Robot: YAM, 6 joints.
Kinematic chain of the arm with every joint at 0, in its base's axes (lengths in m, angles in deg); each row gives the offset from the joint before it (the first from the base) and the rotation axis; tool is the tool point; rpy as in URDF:
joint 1: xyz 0 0 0.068 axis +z
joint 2: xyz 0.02 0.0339 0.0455 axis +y
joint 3: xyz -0.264 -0.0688 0 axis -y
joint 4: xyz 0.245 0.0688 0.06 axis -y
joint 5: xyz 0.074 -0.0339 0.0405 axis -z
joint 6: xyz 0.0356 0 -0.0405 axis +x
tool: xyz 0 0 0 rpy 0 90 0
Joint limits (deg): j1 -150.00..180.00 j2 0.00..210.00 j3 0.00..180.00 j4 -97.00..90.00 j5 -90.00..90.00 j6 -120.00..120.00
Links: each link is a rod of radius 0.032 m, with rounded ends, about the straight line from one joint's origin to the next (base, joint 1, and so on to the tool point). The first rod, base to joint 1, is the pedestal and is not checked.
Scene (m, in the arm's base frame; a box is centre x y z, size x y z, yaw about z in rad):
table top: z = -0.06
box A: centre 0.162 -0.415 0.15 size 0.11 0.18 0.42 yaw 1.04
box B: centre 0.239 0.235 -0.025 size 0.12 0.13 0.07 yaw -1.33
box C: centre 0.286 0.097 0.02 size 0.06 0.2 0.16 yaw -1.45
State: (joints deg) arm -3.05 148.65 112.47 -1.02 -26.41 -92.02
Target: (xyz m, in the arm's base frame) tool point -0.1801 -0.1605 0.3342
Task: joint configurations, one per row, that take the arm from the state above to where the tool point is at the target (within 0.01 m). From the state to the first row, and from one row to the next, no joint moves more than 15 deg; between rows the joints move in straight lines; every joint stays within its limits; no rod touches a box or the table.
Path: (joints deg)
1: -16.26 136.35 106.68 1.52 -29.69 -88.44
2: -29.48 124.04 100.89 4.05 -32.97 -84.86
3: -42.69 111.74 95.10 6.59 -36.26 -81.29
4: -55.90 99.43 89.31 9.13 -39.54 -77.71
5: -69.11 87.13 83.52 11.66 -42.82 -74.13
6: -83.16 83.33 80.28 -0.03 -35.70 -77.71
7: -97.21 79.53 77.04 -11.72 -28.58 -81.29
8: -111.26 75.73 73.79 -23.42 -21.46 -84.86
9: -125.31 71.93 70.55 -35.11 -14.33 -88.44
10: -139.36 68.14 67.31 -46.80 -7.21 -92.02

